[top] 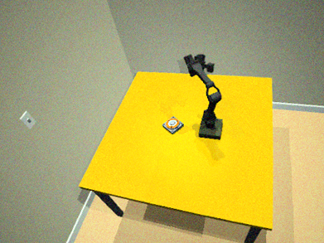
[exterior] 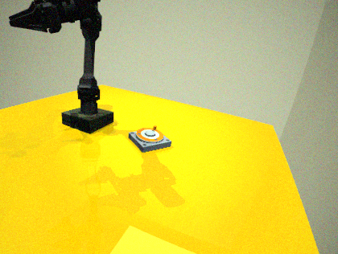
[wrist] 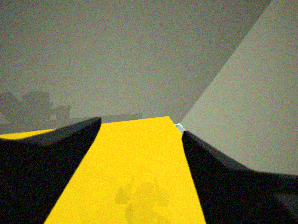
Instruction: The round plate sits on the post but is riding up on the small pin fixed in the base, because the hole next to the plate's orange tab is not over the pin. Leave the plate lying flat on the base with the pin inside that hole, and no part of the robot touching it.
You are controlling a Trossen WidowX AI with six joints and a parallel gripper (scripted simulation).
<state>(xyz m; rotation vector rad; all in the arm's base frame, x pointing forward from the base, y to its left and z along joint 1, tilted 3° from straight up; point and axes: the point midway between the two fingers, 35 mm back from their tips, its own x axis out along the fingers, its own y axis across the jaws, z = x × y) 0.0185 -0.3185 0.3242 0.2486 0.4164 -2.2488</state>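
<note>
The square grey base is 360 mm below my gripper tip, 310 mm ahead of it and 280 mm to the left of it.
</note>
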